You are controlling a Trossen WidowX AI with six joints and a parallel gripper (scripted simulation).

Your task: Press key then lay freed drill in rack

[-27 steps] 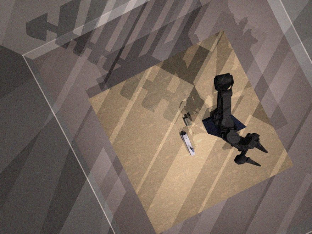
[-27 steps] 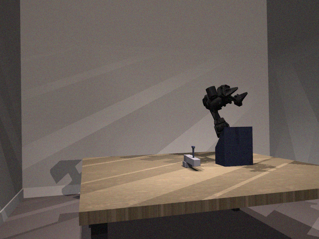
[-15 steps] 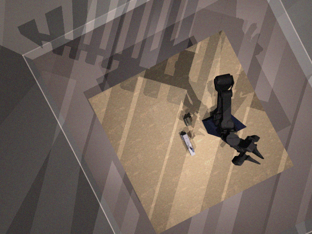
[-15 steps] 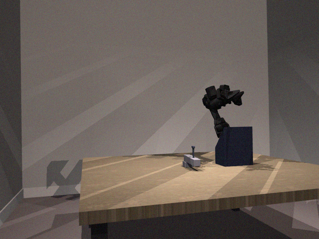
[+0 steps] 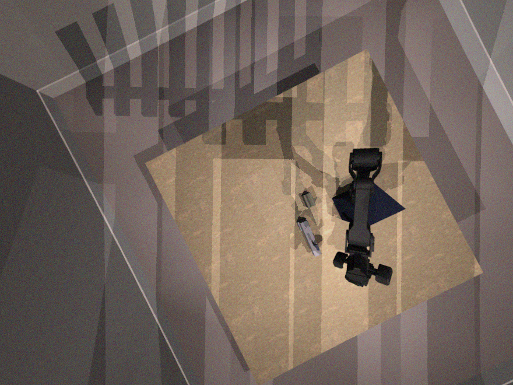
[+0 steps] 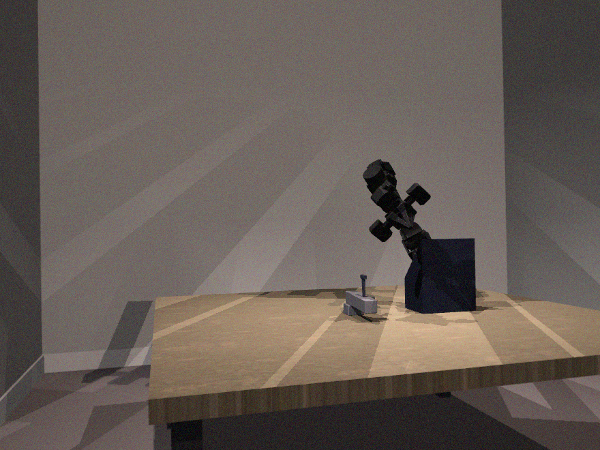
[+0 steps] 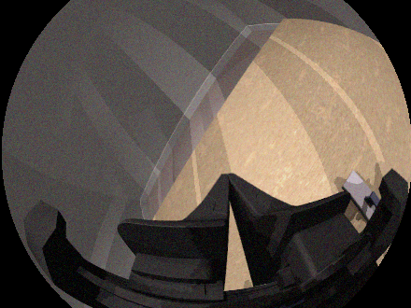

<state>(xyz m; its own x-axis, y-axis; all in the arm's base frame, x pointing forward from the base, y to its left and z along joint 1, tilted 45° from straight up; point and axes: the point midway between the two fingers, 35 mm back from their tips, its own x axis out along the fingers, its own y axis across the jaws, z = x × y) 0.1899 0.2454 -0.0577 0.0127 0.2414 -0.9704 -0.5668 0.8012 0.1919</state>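
Now: gripper tip 170 mm above the thin dark stub, 140 mm to the left of it and 80 mm short of it. Also, from my gripper tip: small grey rack 340 mm to the right, 240 mm below, 10 mm behind; light grey block 220 mm below, 180 mm to the right, 80 mm ahead; drill 210 mm below, 190 mm to the right, 80 mm ahead.
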